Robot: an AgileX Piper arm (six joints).
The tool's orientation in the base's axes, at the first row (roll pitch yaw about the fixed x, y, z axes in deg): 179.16, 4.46, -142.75
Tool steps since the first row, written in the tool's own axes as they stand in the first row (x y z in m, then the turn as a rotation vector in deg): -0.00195, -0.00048, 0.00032, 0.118, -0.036, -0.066; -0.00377, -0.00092, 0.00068, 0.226, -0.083, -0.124; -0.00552, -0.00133, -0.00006, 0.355, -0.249, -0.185; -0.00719, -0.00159, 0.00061, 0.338, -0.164, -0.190; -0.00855, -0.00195, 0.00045, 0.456, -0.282, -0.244; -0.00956, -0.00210, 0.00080, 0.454, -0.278, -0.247; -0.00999, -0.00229, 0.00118, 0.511, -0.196, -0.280; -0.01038, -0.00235, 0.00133, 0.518, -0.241, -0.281; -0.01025, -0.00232, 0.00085, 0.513, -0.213, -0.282; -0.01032, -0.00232, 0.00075, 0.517, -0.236, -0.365; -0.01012, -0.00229, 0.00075, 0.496, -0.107, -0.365; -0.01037, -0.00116, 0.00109, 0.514, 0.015, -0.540
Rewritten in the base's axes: 0.00186, 0.00081, -0.00017, -0.075, -0.104, 0.056; 0.00359, 0.00158, -0.00040, -0.136, -0.210, 0.105; 0.00518, 0.00227, 0.00047, -0.141, -0.423, 0.153; 0.00670, 0.00311, -0.00007, -0.179, -0.346, 0.161; 0.00799, 0.00364, 0.00019, -0.204, -0.514, 0.204; 0.00890, 0.00415, -0.00008, -0.205, -0.510, 0.207; 0.00938, 0.00428, -0.00043, -0.302, -0.481, 0.237; 0.00973, 0.00447, -0.00055, -0.280, -0.521, 0.236; 0.00959, 0.00439, -0.00008, -0.293, -0.496, 0.238; 0.00964, 0.00443, 0.00002, -0.287, -0.521, 0.320; 0.00946, 0.00433, 0.00001, -0.348, -0.406, 0.324; 0.00899, 0.00540, -0.00030, -0.446, -0.330, 0.499
